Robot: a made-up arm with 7 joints. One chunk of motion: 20 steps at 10 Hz.
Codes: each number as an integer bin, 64 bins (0 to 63) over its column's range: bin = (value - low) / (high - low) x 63, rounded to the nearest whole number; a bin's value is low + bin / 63 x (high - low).
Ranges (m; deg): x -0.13..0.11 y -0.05..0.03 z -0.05..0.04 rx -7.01..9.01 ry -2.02..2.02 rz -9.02..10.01
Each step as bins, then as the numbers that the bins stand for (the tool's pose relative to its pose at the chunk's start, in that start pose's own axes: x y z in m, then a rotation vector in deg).
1 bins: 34 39 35 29 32 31
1 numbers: -0.0005 -0.0005 0.0000 0.36 0.03 0.34
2 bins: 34 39 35 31 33 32
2 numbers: -0.0005 -0.0005 0.0000 0.87 0.10 0.65
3 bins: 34 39 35 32 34 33
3 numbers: -0.0005 -0.0005 0.0000 1.13 0.16 0.95
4 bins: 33 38 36 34 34 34
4 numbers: -0.0043 -0.0017 0.0014 1.64 0.16 1.25
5 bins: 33 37 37 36 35 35
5 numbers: -0.0043 -0.0030 0.0029 2.14 0.22 1.55
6 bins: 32 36 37 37 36 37
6 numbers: -0.0081 -0.0043 0.0029 2.40 0.29 2.16
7 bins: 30 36 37 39 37 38
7 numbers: -0.0157 -0.0043 0.0029 2.91 0.35 2.46
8 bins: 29 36 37 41 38 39
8 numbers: -0.0195 -0.0043 0.0029 3.42 0.42 2.76
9 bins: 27 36 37 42 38 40
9 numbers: -0.0271 -0.0043 0.0029 3.67 0.42 3.06
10 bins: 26 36 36 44 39 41
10 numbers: -0.0310 -0.0043 0.0014 4.18 0.48 3.36
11 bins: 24 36 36 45 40 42
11 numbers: -0.0386 -0.0043 0.0014 4.43 0.55 3.67
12 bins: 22 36 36 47 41 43
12 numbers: -0.0462 -0.0043 0.0014 4.94 0.61 3.97
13 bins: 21 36 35 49 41 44
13 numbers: -0.0500 -0.0043 0.0000 5.45 0.61 4.27
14 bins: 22 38 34 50 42 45
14 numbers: -0.0462 -0.0017 -0.0014 5.70 0.67 4.57
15 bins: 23 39 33 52 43 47
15 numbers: -0.0424 -0.0005 -0.0029 6.21 0.74 5.18
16 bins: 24 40 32 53 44 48
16 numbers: -0.0386 0.0008 -0.0043 6.47 0.80 5.48
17 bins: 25 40 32 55 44 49
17 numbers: -0.0348 0.0008 -0.0043 6.98 0.80 5.78
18 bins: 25 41 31 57 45 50
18 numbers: -0.0348 0.0021 -0.0057 7.48 0.87 6.08
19 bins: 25 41 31 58 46 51
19 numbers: -0.0348 0.0021 -0.0057 7.74 0.93 6.39
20 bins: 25 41 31 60 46 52
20 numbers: -0.0348 0.0021 -0.0057 8.25 0.93 6.69
